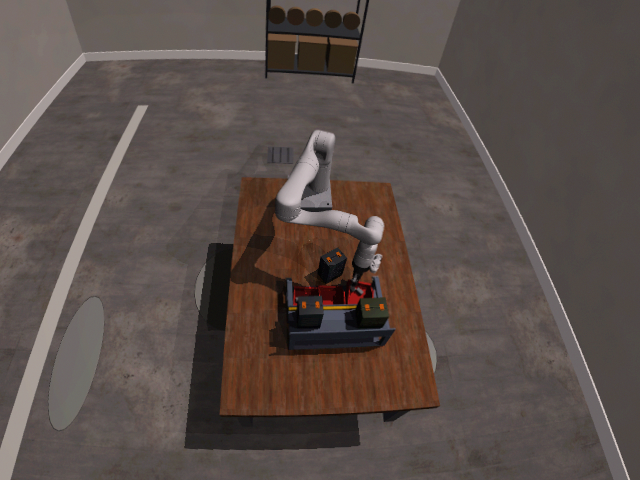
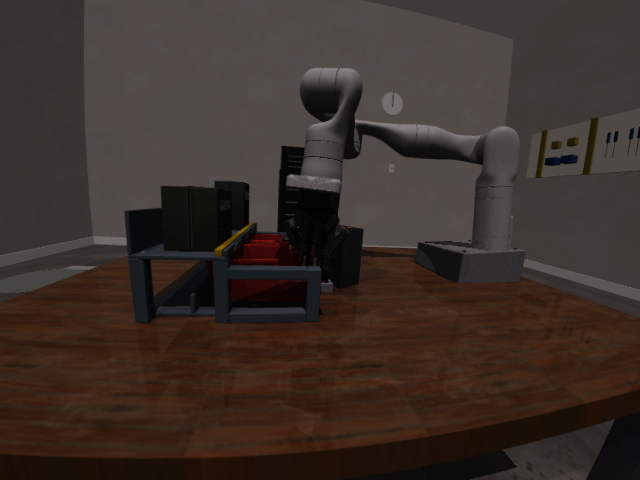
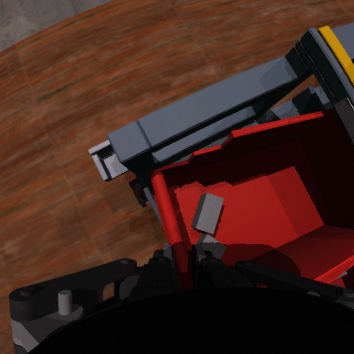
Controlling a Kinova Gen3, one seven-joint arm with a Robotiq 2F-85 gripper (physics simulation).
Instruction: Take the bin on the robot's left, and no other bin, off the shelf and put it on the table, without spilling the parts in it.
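Frame: origin at the arm's base, x left, y down, z back, level; metres.
Where they show: gripper, between the fingertips: (image 1: 354, 283) (image 3: 181, 256); arm's base, origin of its link: (image 1: 319, 185) (image 2: 489, 247).
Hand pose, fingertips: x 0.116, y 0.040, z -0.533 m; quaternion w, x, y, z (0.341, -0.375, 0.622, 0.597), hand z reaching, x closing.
Each offset is from my fingertips to the centre of the thing. "pt": to the spot under its first point. Level surfaces: height alone.
The red bin on the robot's left (image 1: 366, 296) (image 2: 268, 284) (image 3: 255, 210) is between the side rail and the middle bin of the blue-grey shelf (image 1: 338, 316) (image 2: 222, 294) (image 3: 200, 107), on its lower level. Two grey blocky parts @(pt dz -0.034, dx +0.019, dy +0.001 m) (image 3: 208, 214) lie in it near its front wall, the second partly behind a finger. My gripper (image 1: 354, 285) (image 2: 312, 260) (image 3: 181, 256) points down and is shut on the bin's front wall, the red rim running between its fingertips. The bin's underside is hidden, so I cannot tell whether it is raised.
Two more red bins @(dz -0.091, dx -0.108, dy +0.002 m) (image 1: 330, 295) @(pt dz -0.156, dx -0.223, dy -0.178 m) (image 1: 306, 296) stand beside it. A green case @(dz -0.191, dx +0.021, dy -0.104 m) (image 1: 373, 313) (image 2: 196, 217) and a dark case @(dz -0.189, dx -0.210, dy -0.117 m) (image 1: 310, 312) (image 2: 237, 204) stand on the upper level. Another dark case @(dz +0.075, dx -0.092, dy -0.021 m) (image 1: 332, 266) (image 2: 352, 258) stands on the table @(dy +0.045 m) (image 1: 320, 382) near my gripper.
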